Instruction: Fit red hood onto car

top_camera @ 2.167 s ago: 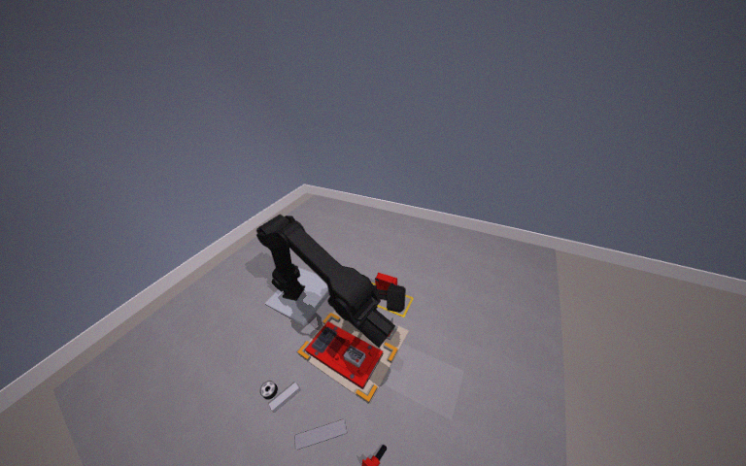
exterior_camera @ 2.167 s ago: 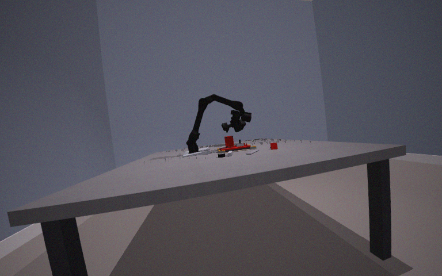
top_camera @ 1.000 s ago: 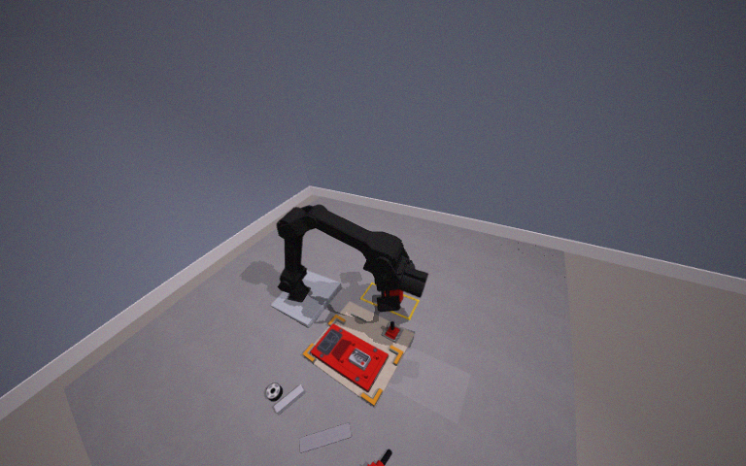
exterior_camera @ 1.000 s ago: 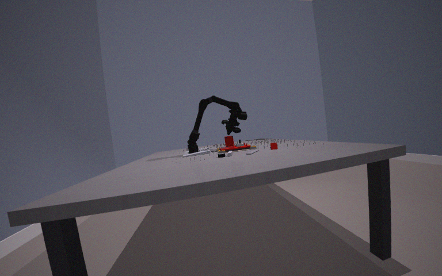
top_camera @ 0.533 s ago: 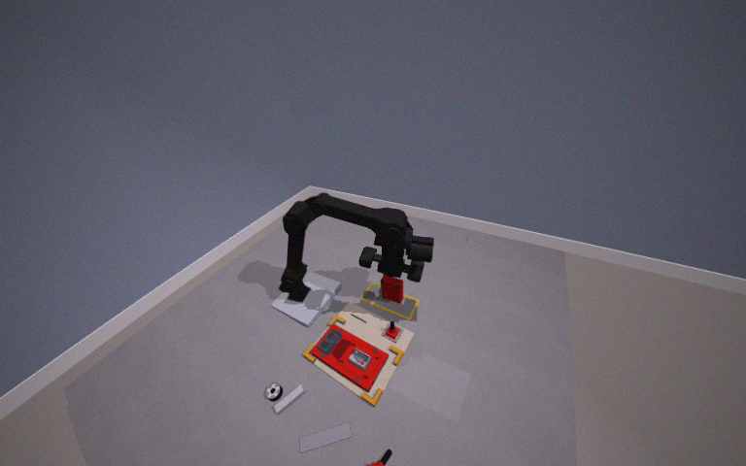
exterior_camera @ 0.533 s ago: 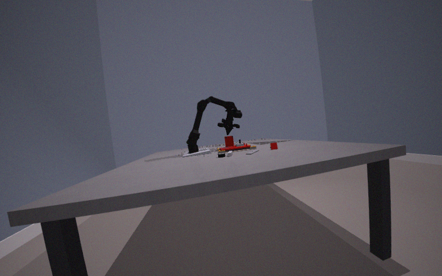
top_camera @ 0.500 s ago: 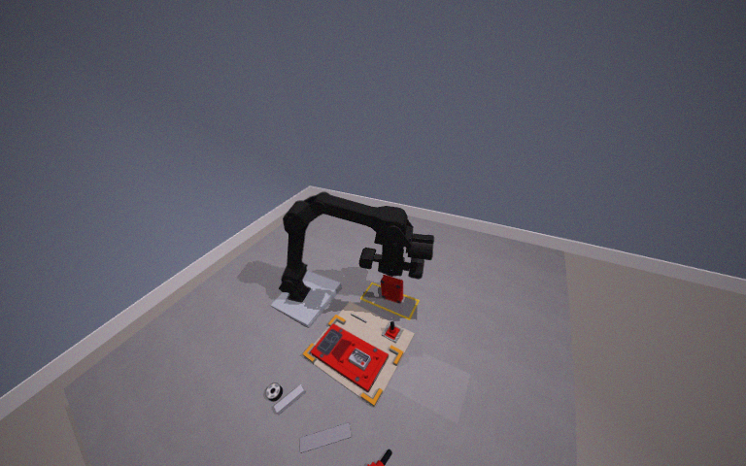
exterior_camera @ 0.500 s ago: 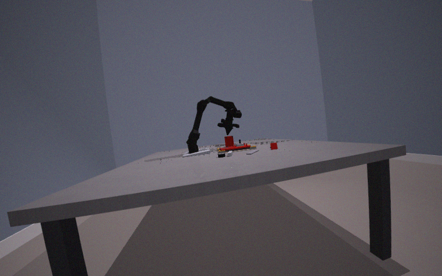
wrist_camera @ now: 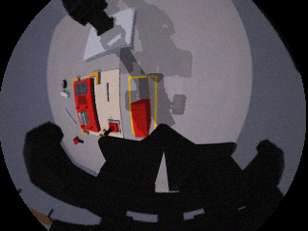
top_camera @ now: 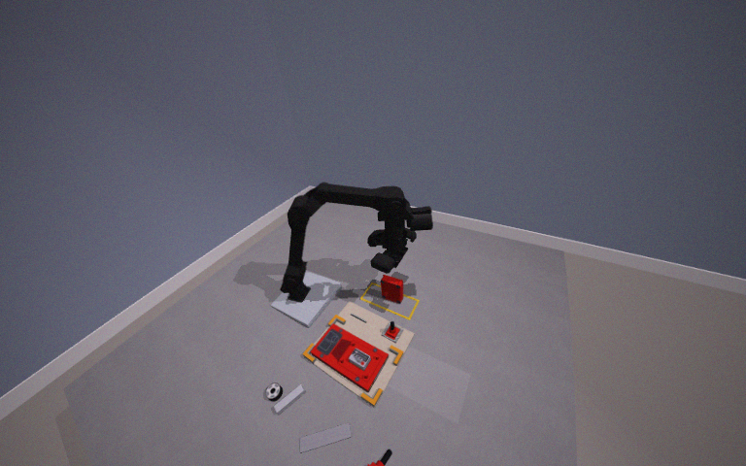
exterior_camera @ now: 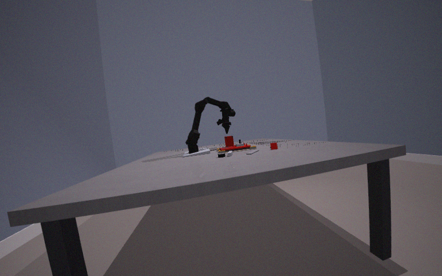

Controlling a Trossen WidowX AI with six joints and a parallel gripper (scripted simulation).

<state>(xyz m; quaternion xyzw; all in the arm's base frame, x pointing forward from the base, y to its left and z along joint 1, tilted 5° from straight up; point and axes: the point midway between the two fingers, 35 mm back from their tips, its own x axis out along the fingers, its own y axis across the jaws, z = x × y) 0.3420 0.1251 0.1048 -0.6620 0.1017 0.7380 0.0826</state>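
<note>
My gripper tip is 7 cm above the red hood and 4 cm to the left of it. Also, from my gripper tip: wheel: 43 cm to the right, 22 cm behind, 11 cm below; grey engine block: 28 cm to the right, 9 cm below, 3 cm behind.
</note>
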